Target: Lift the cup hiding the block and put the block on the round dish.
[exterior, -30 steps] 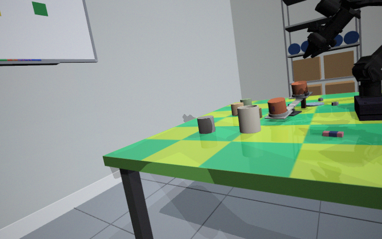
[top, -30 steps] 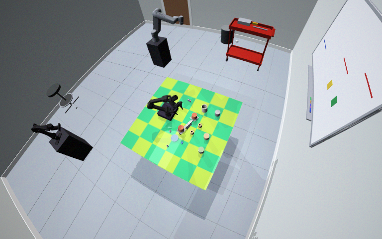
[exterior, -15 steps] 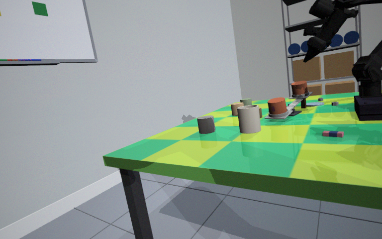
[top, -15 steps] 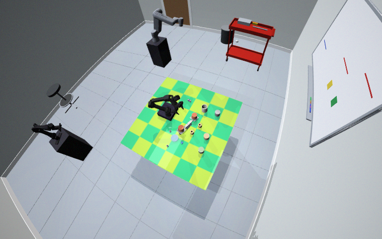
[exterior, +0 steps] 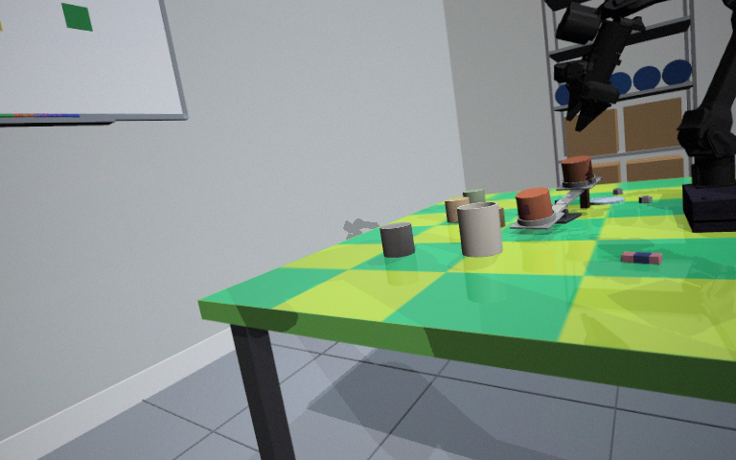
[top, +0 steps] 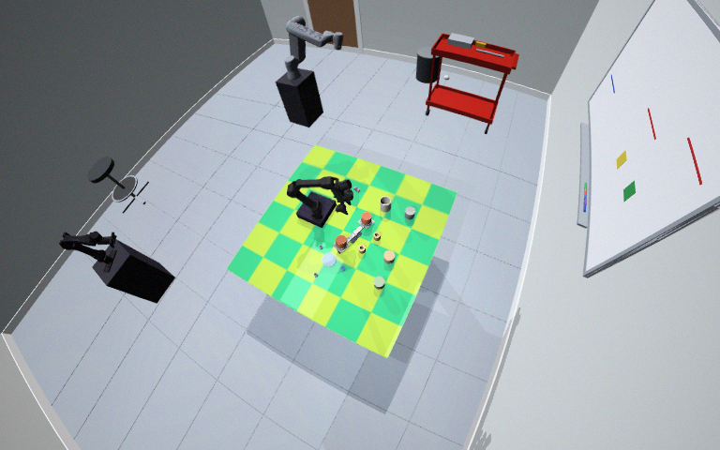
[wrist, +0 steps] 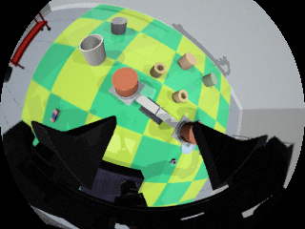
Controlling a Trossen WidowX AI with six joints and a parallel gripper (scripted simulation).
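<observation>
My gripper tip is 80 mm short of the grey-green block, 70 mm to the right of it and 180 mm above it. From my gripper tip the other things lie so: beige cup 140 mm ahead, 240 mm to the left, 180 mm below; then pale round dish 10 mm behind, 300 mm to the right, 220 mm below; then pink-and-blue block 130 mm behind, 290 mm to the left, 220 mm below.
</observation>
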